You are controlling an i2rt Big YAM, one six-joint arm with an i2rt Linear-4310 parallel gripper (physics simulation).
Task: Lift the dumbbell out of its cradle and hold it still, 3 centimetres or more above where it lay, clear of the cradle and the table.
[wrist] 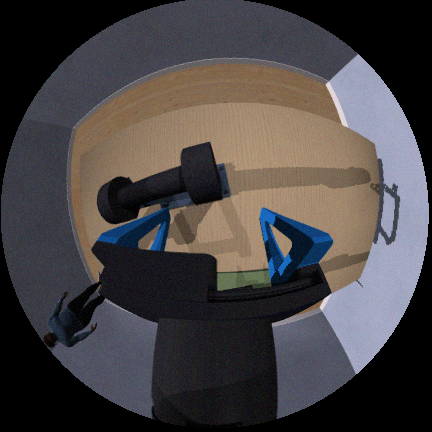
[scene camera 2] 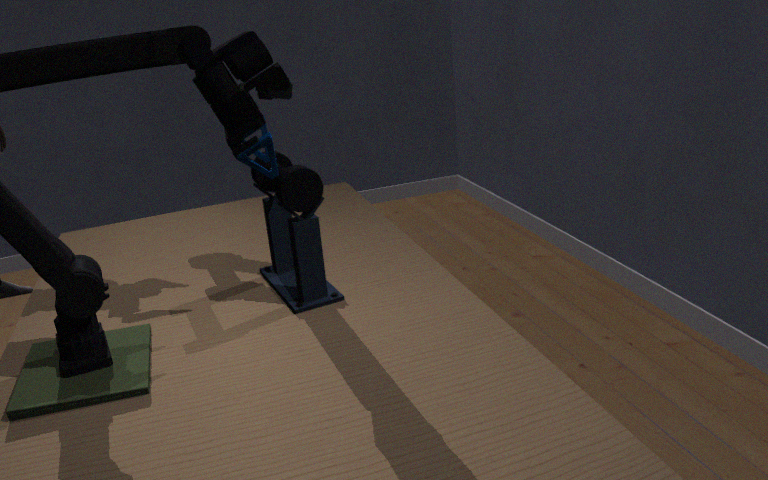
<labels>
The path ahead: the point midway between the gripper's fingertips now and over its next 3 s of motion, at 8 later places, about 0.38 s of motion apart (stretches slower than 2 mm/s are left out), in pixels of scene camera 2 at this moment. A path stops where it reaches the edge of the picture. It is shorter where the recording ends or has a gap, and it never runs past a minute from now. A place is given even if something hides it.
My gripper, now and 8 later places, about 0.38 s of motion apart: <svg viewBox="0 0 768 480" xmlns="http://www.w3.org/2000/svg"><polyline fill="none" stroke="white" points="272,168 248,163 241,162 226,169 229,162 267,143 267,142 258,146 275,157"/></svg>
</labels>
